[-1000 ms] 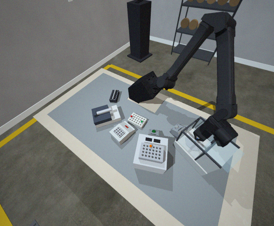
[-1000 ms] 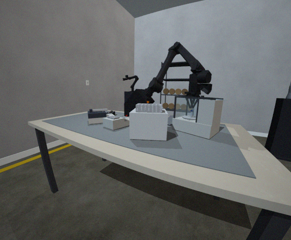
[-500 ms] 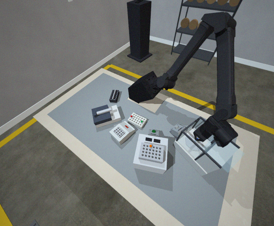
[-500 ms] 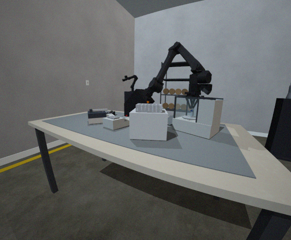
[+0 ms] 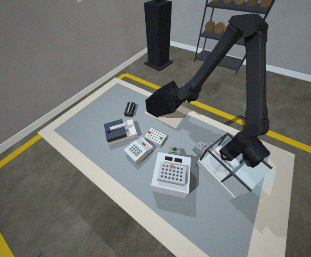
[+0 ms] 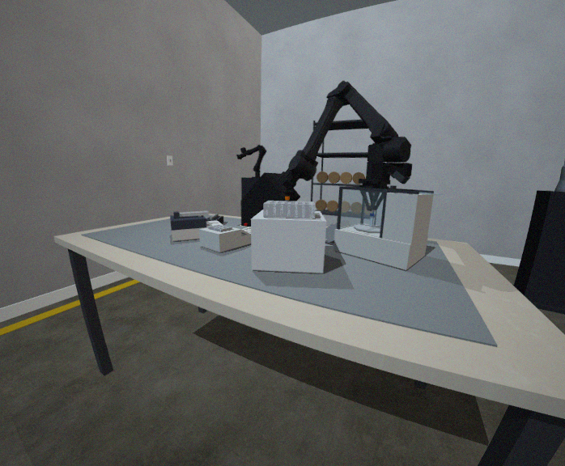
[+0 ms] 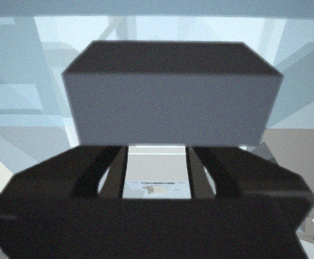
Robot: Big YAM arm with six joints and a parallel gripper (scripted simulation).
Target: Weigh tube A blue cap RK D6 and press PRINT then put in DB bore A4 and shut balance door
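My gripper is now 7 cm above the octagonal balance pan. The rest, counted from my hand: mixer block: 26 cm ahead, 15 cm to the right, 1 cm above; then dry block DB: 42 cm to the right, 24 cm ahead, 12 cm below; then tube rack RK: 42 cm to the right, 13 cm below, 9 cm ahead.
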